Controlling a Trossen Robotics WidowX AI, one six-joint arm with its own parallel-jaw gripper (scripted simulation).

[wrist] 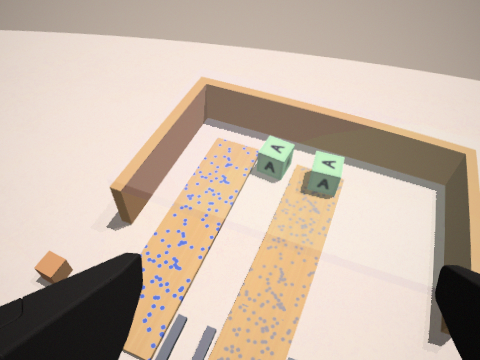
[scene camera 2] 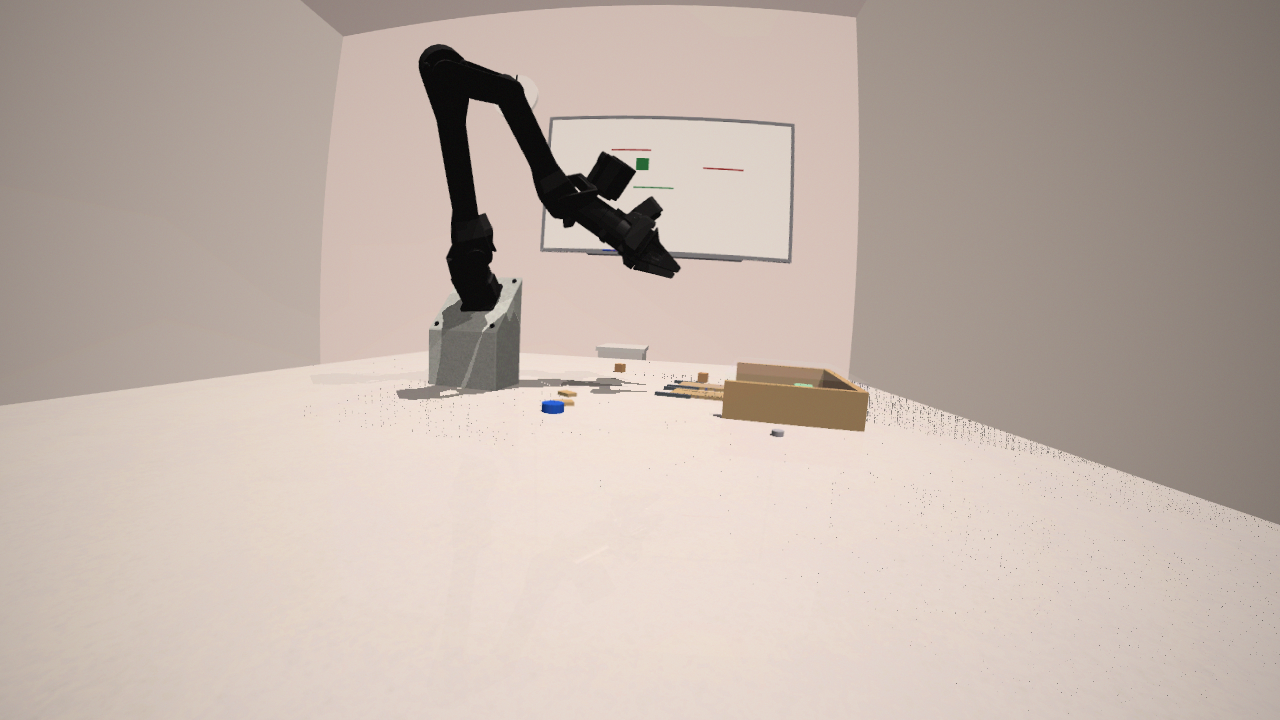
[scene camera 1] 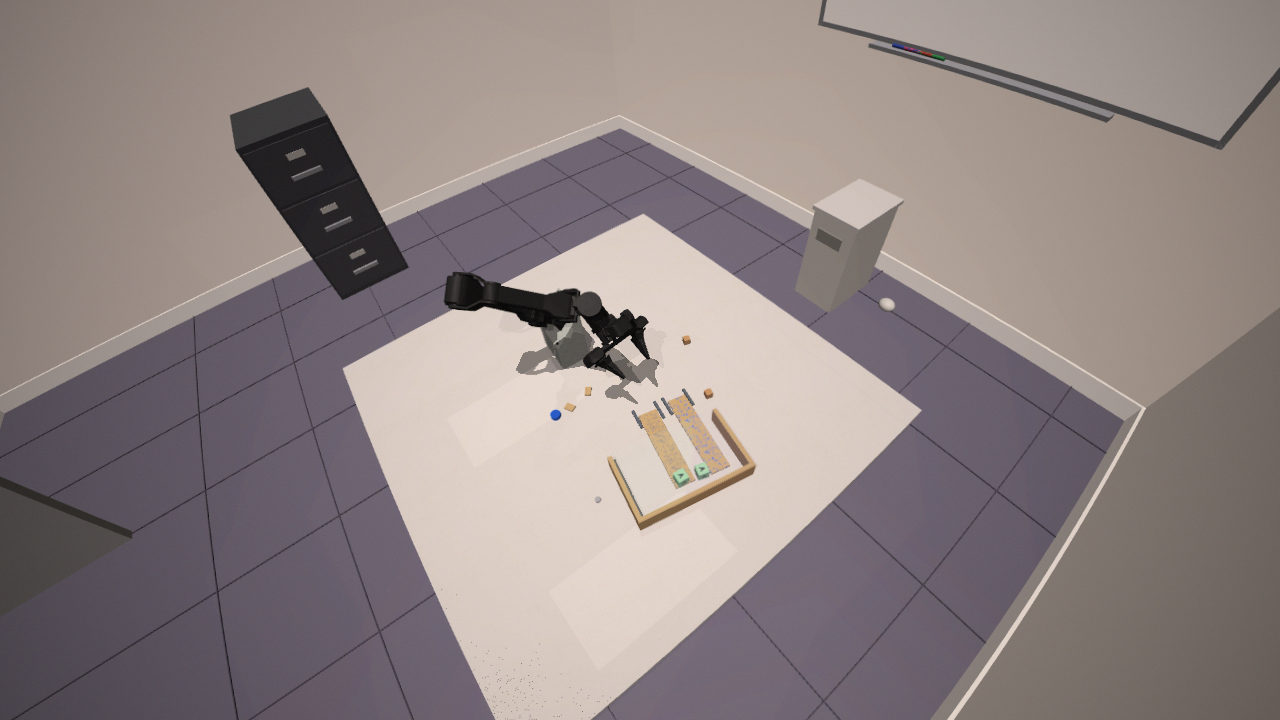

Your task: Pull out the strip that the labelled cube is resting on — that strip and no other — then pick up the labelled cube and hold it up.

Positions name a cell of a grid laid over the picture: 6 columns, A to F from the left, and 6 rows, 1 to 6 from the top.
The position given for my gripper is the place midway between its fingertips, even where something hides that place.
my gripper: wrist D5; scene camera 2 D3; scene camera 1 C4
